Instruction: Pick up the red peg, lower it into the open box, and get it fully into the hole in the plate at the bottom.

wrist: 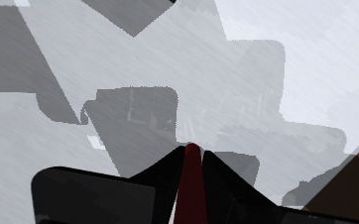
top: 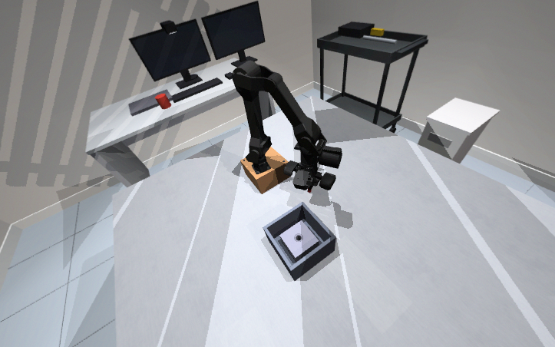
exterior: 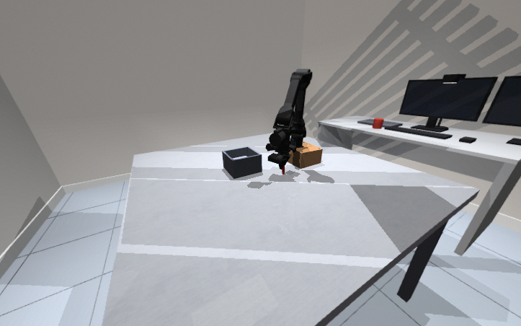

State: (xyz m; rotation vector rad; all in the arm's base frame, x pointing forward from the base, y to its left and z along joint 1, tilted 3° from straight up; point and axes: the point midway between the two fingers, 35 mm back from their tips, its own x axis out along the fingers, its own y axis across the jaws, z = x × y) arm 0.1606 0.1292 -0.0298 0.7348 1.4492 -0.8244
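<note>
Right now the pale plate is 170 mm ahead of my gripper tip, 140 mm to the right of it and 10 mm above it. Also, from my gripper tip: red peg (10 mm to the left, 10 mm above); then dark grey box (170 mm ahead, 140 mm to the right, 10 mm below).
</note>
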